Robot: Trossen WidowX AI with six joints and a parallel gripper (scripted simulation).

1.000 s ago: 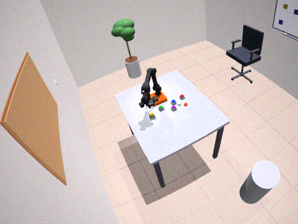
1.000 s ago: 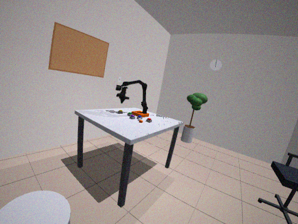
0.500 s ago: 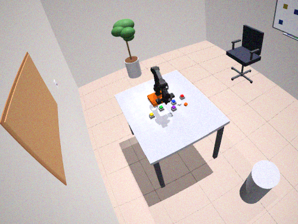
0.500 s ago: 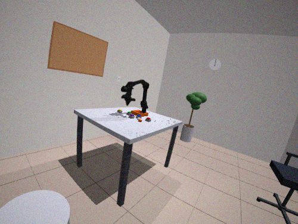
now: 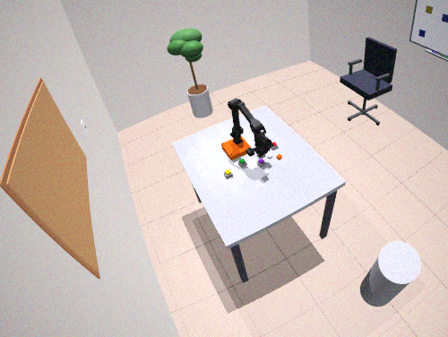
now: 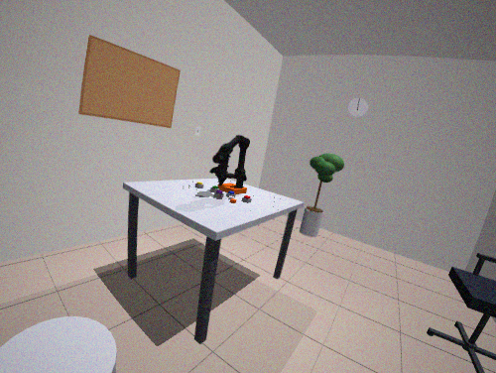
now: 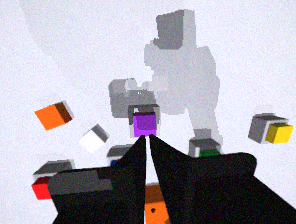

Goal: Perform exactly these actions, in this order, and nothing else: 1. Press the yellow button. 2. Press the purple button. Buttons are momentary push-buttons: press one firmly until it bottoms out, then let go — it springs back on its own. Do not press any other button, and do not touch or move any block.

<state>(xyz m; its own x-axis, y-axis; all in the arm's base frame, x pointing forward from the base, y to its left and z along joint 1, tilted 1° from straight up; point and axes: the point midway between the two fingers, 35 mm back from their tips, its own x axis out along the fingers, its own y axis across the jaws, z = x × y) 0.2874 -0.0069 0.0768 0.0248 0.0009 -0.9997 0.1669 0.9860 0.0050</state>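
Now: the purple button 4 cm below my gripper tip. The rest, counted from my gripper tip: green button: 10 cm behind, 10 cm to the right, 4 cm below; blue button: 7 cm behind, 6 cm to the left, 4 cm below; white block: 2 cm behind, 9 cm to the left, 7 cm below.
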